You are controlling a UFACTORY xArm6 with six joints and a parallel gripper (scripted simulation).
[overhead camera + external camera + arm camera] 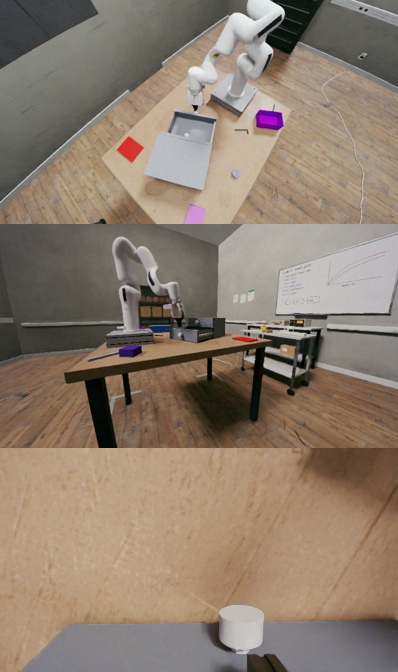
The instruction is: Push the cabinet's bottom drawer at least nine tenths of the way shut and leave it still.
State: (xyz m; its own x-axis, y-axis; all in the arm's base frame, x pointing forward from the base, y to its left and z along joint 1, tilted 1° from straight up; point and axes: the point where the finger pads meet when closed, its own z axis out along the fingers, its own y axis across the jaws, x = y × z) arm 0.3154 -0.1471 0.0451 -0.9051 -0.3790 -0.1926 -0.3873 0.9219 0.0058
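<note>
The bottom drawer is 120 mm ahead of my hand, 50 mm to the left of it and 100 mm below it. From my hand the other things lie so: grey cabinet: 220 mm ahead, 90 mm to the left, 50 mm below; lilac disc: 180 mm ahead, 430 mm to the left, 120 mm below; purple block: 320 mm behind, 190 mm to the right, 110 mm below.
</note>
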